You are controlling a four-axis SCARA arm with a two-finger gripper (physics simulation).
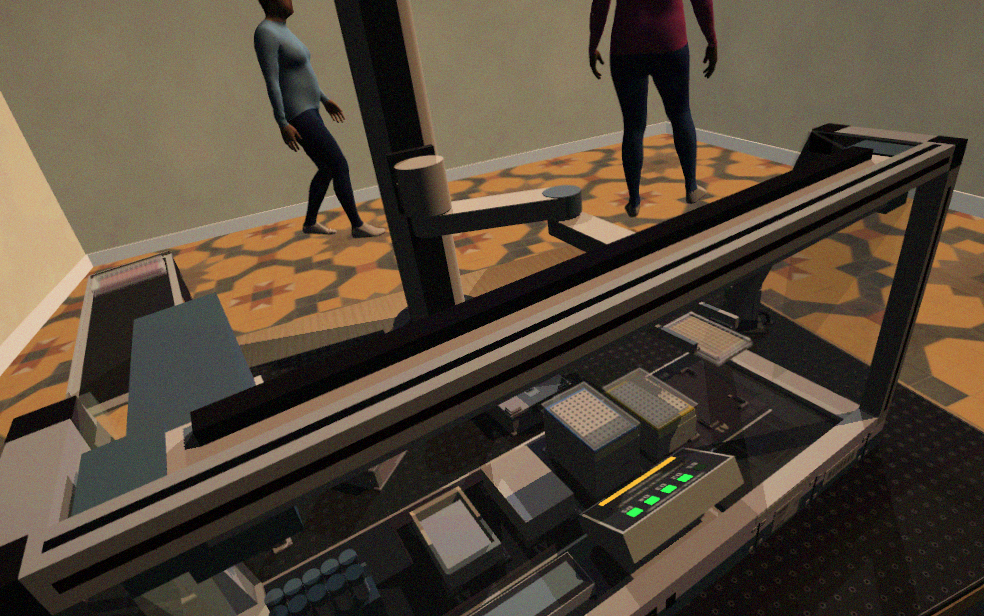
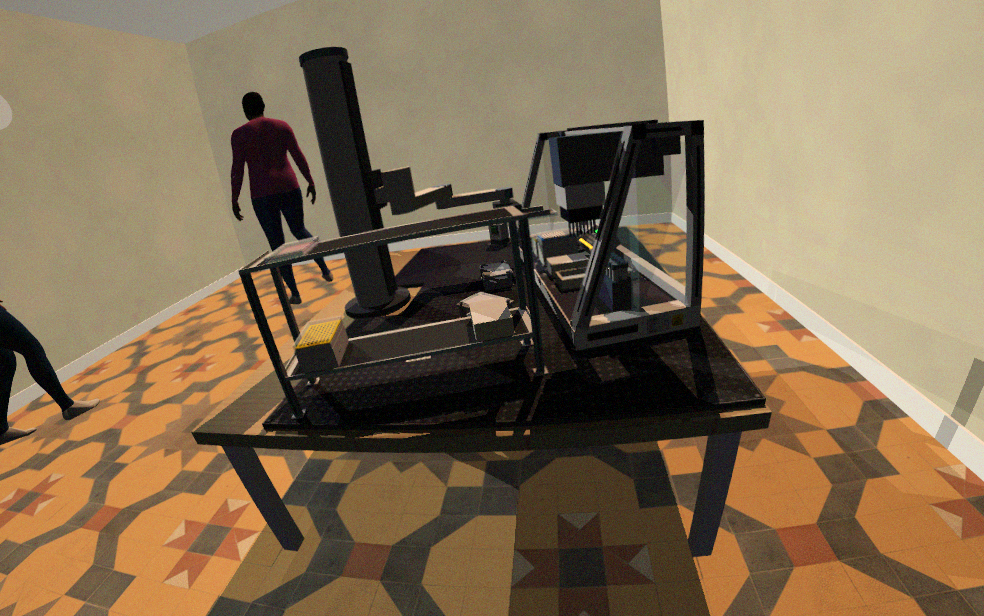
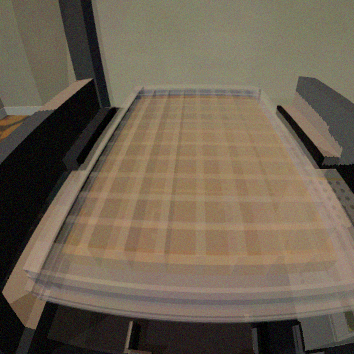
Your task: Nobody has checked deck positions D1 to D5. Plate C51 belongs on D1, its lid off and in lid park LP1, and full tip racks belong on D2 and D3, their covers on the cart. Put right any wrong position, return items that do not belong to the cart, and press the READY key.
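Frame: origin at the arm's base, x ahead, y left, z up, level; metres.
Where they show: gripper, fingertip midpoint: [image 1: 716,335] [image 2: 546,209] [image 3: 196,91]; arm's base, link origin: [image 2: 378,304].
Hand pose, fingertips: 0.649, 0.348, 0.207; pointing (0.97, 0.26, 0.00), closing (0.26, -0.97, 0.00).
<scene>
Things, the pixels of their top centre, and the offset from my fingertips, as dx, dy, dz. "*": a spot on its surface instead.
- enclosure's front rail, surface spot: [image 1: 464,363] * +0.301, -0.471, +0.308
- pale trough, top centre: [image 1: 453,527] [image 2: 578,272] +0.079, -0.494, -0.111
- cart, surface spot: [image 2: 262,326] * -0.587, -1.045, +0.037
- yellow-topped rack, top centre: [image 2: 317,329] -0.523, -0.947, -0.023
- pinkish item, top centre: [image 2: 292,246] [image 1: 127,271] -0.523, -0.947, +0.173
A lidded plate with tan wells [image 1: 706,336] [image 3: 200,200] is off the deck, raised behind the yellow-edged rack; its label cannot be read. My gripper [image 1: 710,331] [image 3: 196,91] is shut on this plate, one finger along each long side. The clear lid sits on it. A blue-edged tip rack [image 1: 591,414] and a yellow-edged tip rack [image 1: 653,399] stand side by side on the deck; whether the yellow-edged one is full or covered cannot be told. The key panel [image 1: 660,497] shows several green keys and a yellow bar. The READY label is too small to read.
The enclosure's front rail [image 1: 464,363] crosses above the deck. A white-topped box [image 1: 526,483] and a pale trough [image 1: 451,530] stand beside the racks. The cart [image 2: 262,326] bears a yellow-topped rack [image 2: 319,335] below and a pinkish item [image 2: 294,249] on top. Two people stand behind.
</scene>
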